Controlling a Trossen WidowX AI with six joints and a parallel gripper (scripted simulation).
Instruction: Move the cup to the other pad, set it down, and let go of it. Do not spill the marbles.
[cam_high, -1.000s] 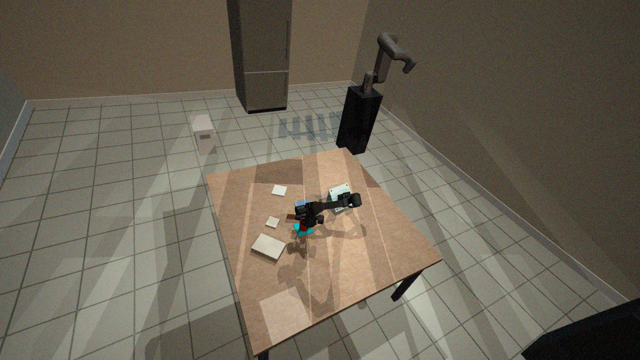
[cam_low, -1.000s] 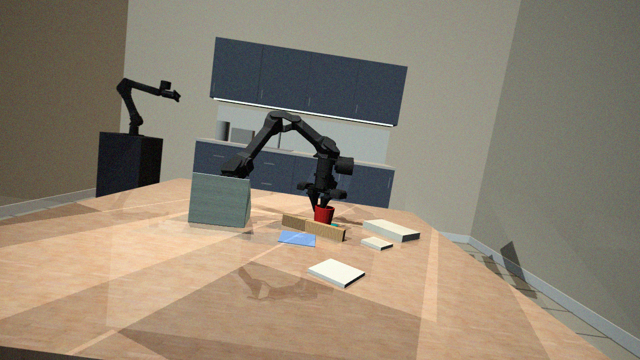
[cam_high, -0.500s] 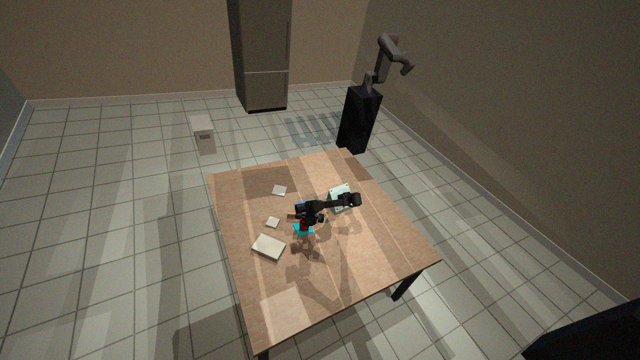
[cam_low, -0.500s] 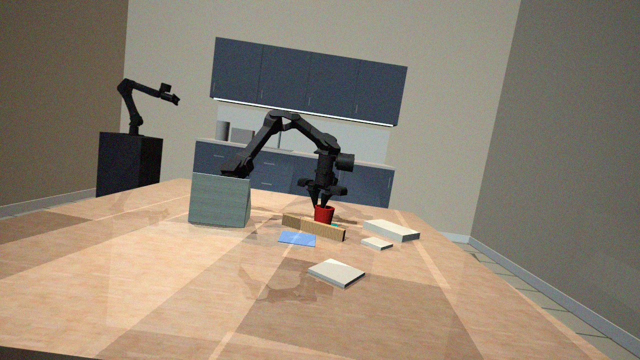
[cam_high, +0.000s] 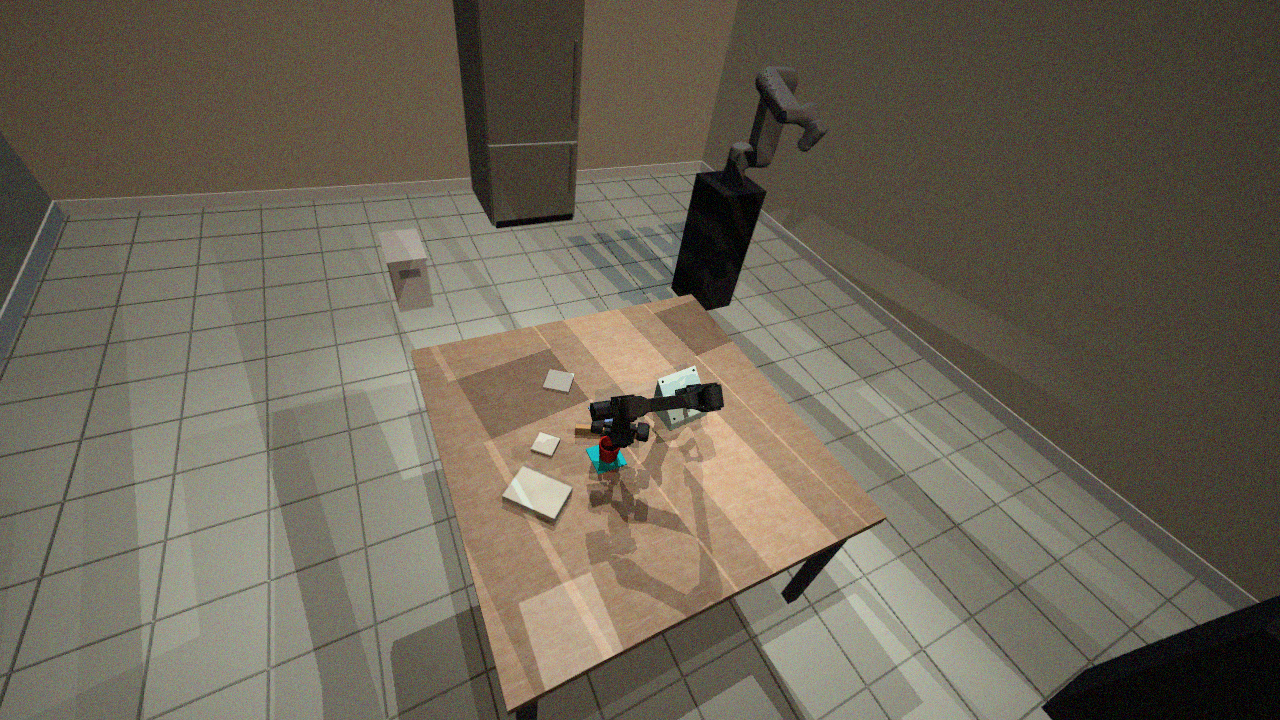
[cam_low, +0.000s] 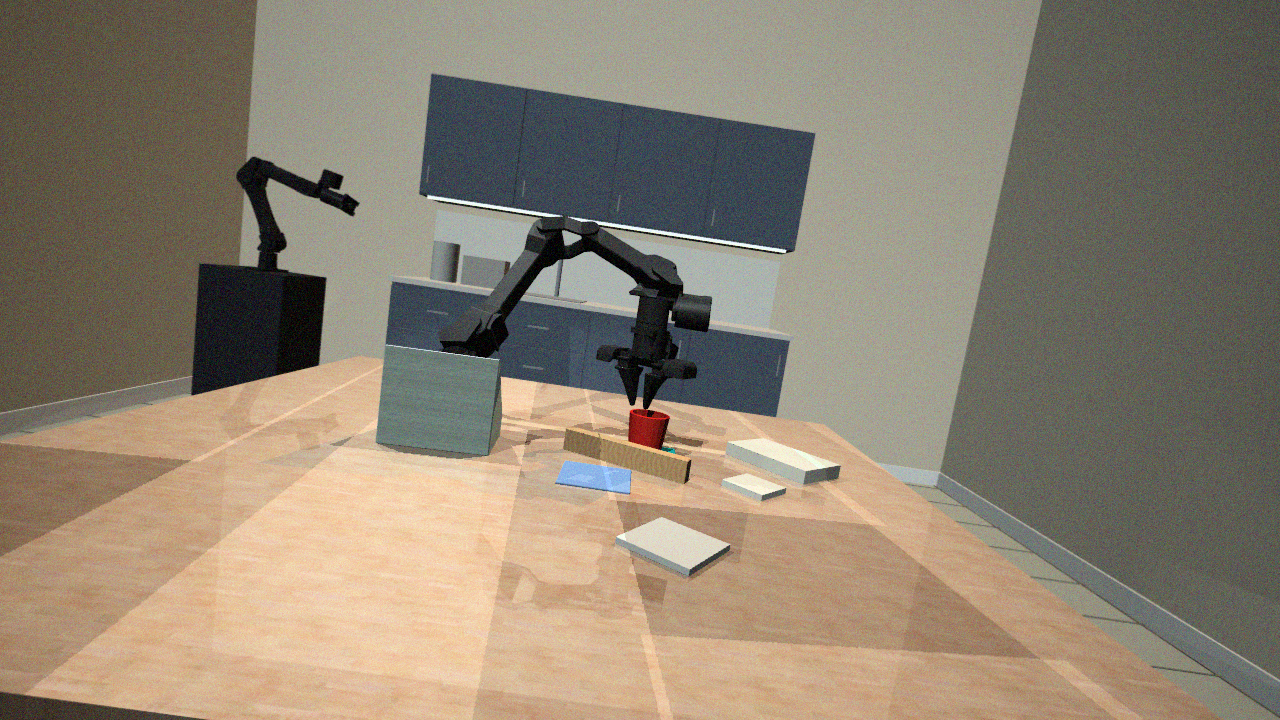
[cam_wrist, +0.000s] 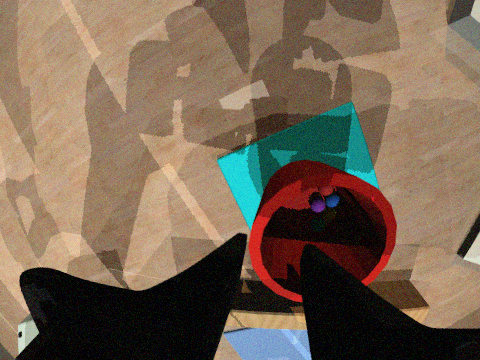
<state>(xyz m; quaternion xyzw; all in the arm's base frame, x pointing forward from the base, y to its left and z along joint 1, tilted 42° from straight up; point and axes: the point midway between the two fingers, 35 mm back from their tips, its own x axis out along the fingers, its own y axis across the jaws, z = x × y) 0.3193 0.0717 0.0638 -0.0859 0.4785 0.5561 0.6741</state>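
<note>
My gripper tip is now 2 cm short of the red cup, 2 cm to the left of it and 4 cm above it. Also, from my gripper tip: wooden bar: 2 cm behind, 10 cm to the right, 7 cm below; teal pad: 3 cm ahead, 2 cm to the right, 9 cm below.
</note>
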